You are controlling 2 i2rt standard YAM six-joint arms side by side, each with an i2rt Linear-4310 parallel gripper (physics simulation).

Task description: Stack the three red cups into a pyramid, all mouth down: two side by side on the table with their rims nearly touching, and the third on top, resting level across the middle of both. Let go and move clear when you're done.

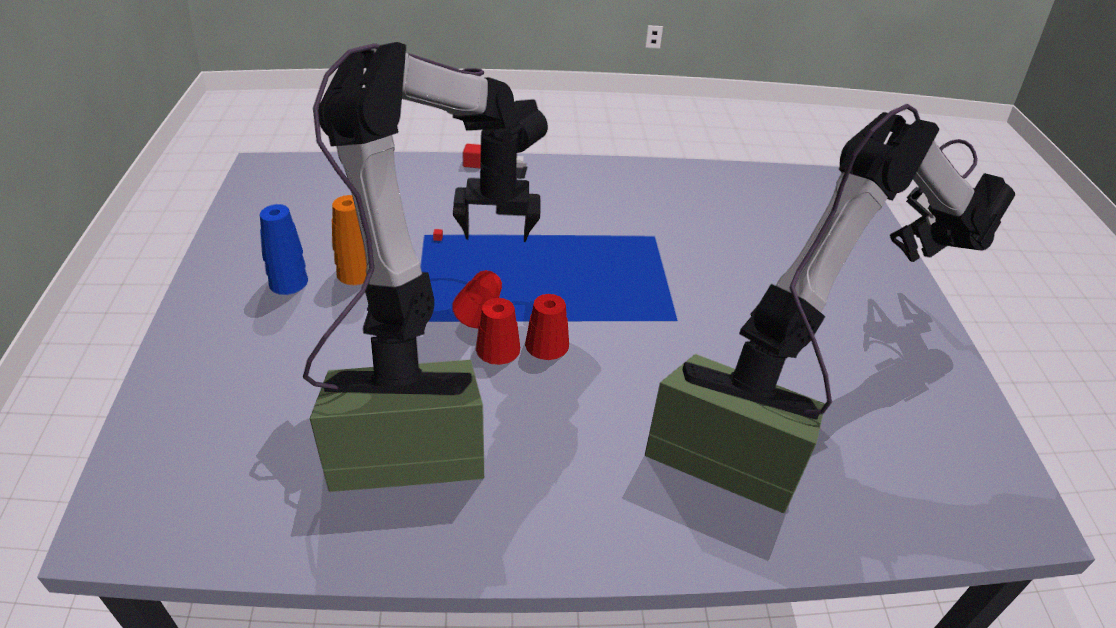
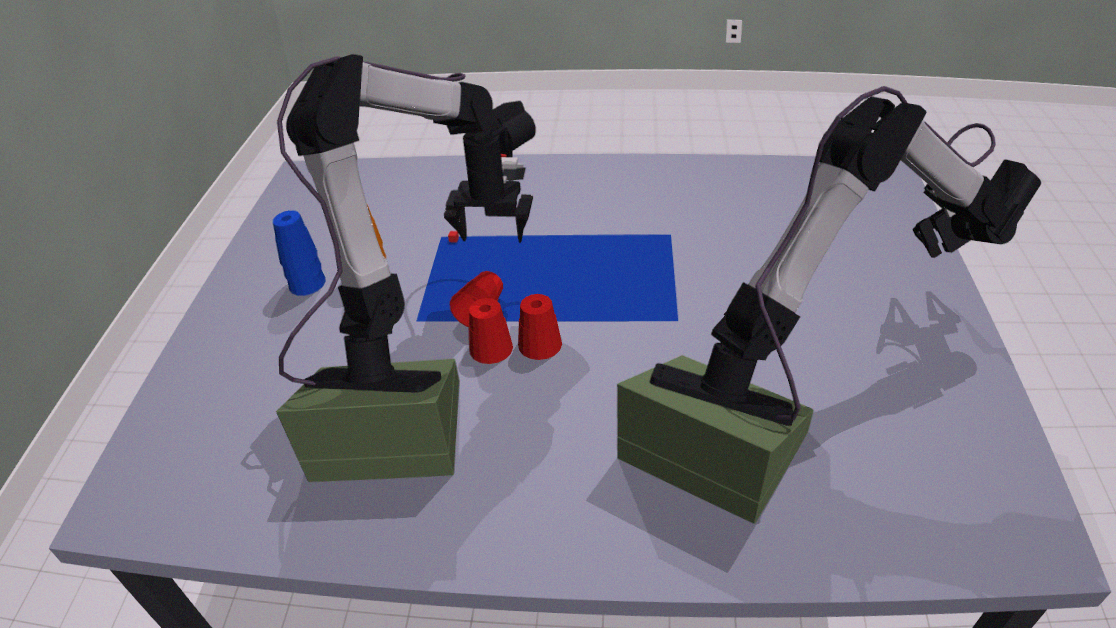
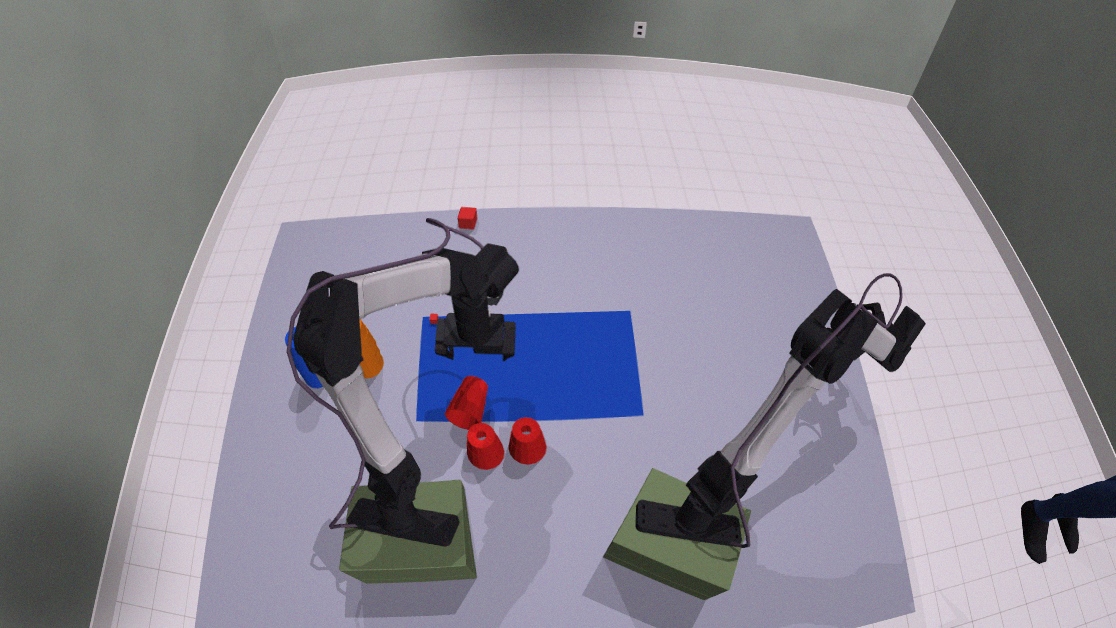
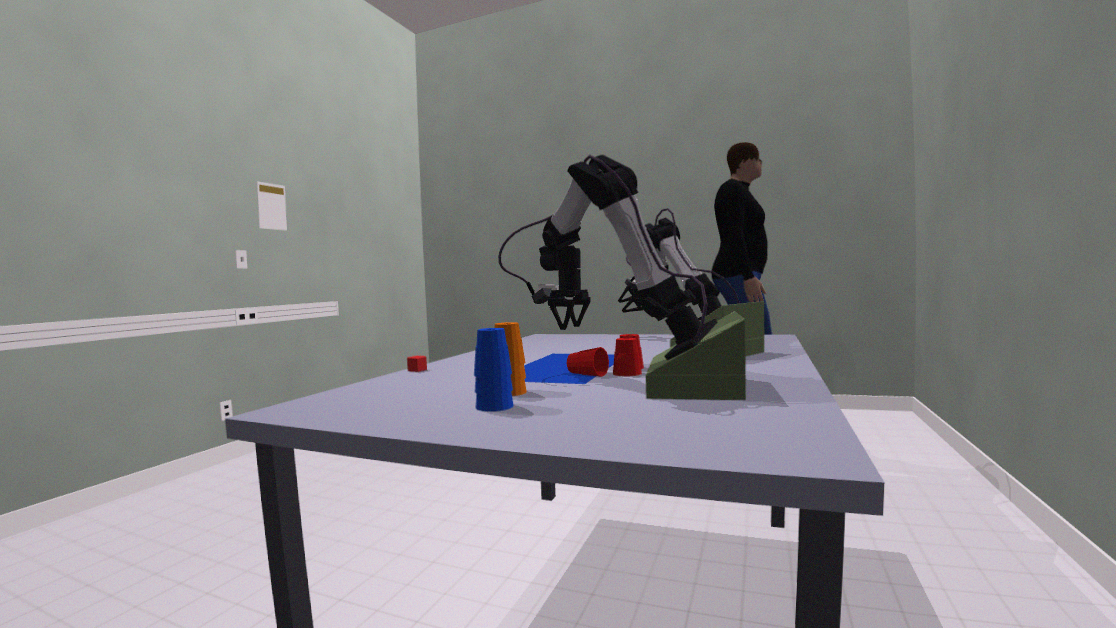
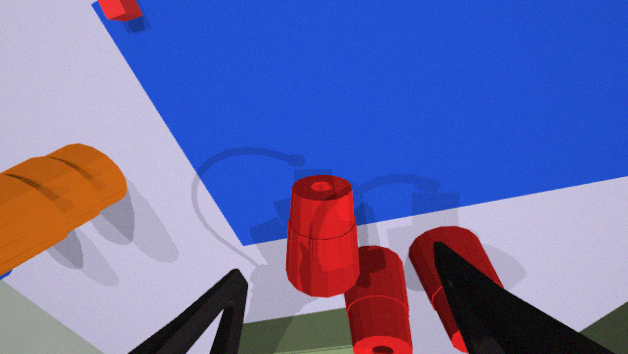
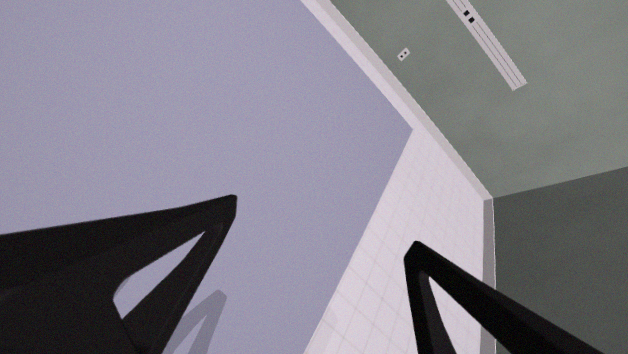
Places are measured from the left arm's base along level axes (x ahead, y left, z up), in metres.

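Pixels of known places: left gripper, between the fingertips: (image 1: 496, 238) (image 2: 492, 239) (image 3: 478, 357) (image 4: 570, 328) (image 5: 330, 265); right gripper, between the fingertips: (image 1: 909, 225) (image 2: 935, 218) (image 4: 620, 306) (image 6: 324, 228); left arm's base, origin of its link: (image 1: 397, 385) (image 2: 371, 382) (image 3: 402, 523) (image 4: 693, 340); right arm's base, origin of its link: (image 1: 749, 393) (image 2: 721, 397) (image 3: 689, 525).
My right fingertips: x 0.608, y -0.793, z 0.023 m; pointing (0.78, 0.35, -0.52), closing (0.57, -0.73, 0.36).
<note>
Ahead of a thing's pixels: the offset from my right fingertips to its middle. Level surfaces: height alone.
One red cup @[0.095 m down, 0.311 m back, 0.761 m left] (image 1: 477, 299) (image 2: 476, 296) (image 3: 468, 402) (image 4: 585, 361) (image 5: 322, 235) lies on its side over the mat's near left edge, its mouth toward the arm bases. A second red cup @[0.083 m down, 0.401 m back, 0.703 m left] (image 1: 497, 335) (image 2: 489, 335) (image 3: 484, 446) (image 5: 380, 300) stands mouth down close in front of it. A third red cup @[0.083 m down, 0.367 m back, 0.623 m left] (image 1: 547, 331) (image 2: 539, 331) (image 3: 527, 442) (image 5: 465, 240) stands mouth down to its right, a small gap between them. My left gripper (image 1: 496, 237) (image 2: 492, 239) (image 3: 478, 357) (image 4: 568, 325) is open and empty, pointing down above the mat, beyond the cups. My right gripper (image 6: 324, 228) is open and empty, far right.
A blue cup stack @[0.019 m down, 0.322 m back, 1.121 m left] (image 1: 282, 249) (image 4: 493, 368) and an orange cup stack @[0.019 m down, 0.264 m back, 1.009 m left] (image 1: 348, 238) (image 3: 370, 351) stand at the left. The blue mat @[0.126 m down] (image 1: 593, 273) bears a small red cube @[0.118 m down, 0.127 m back, 0.895 m left] (image 1: 437, 234) at its far left corner. A larger red cube @[0.106 m down, 0.166 m ahead, 0.910 m left] (image 3: 466, 217) is near the table's far edge.
</note>
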